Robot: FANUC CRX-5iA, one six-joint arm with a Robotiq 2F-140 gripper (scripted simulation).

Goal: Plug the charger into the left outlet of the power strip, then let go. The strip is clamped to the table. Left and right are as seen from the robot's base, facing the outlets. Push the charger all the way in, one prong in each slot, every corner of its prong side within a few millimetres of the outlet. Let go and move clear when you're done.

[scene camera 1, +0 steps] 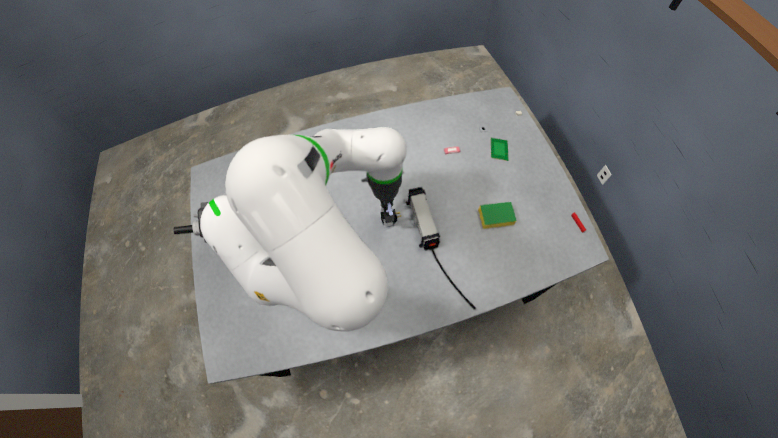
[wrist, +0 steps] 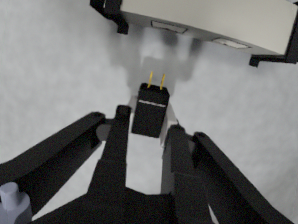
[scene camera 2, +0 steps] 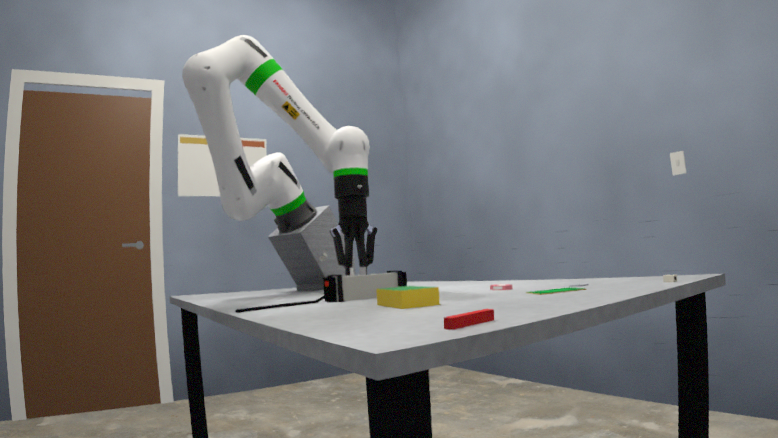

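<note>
The gripper (wrist: 149, 109) is visible in the scene, as is a black charger (wrist: 152, 101). A green-and-yellow block (scene camera 1: 499, 214) can be seen as well, though in the wrist view the block is out of frame.
</note>
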